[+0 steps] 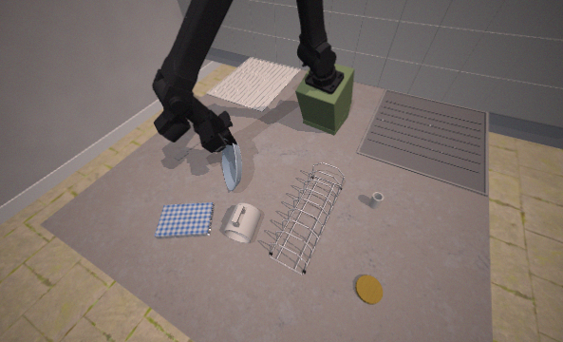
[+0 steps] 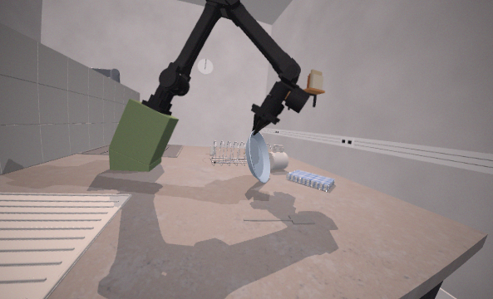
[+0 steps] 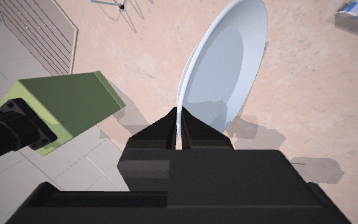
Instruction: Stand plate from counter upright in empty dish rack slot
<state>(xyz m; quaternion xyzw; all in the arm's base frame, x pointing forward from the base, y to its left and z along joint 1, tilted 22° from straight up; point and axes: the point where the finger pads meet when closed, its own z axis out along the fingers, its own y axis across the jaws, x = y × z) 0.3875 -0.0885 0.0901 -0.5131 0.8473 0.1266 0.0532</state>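
The pale blue plate is 20 mm ahead of my hand, 10 mm to the right of it and 90 mm below it. Also, from my hand: grey drain mat: 650 mm behind, 460 mm to the left, 180 mm below; then disc: 70 mm ahead, 550 mm to the left, 170 mm below; then small white cup: 190 mm behind, 450 mm to the left, 160 mm below.
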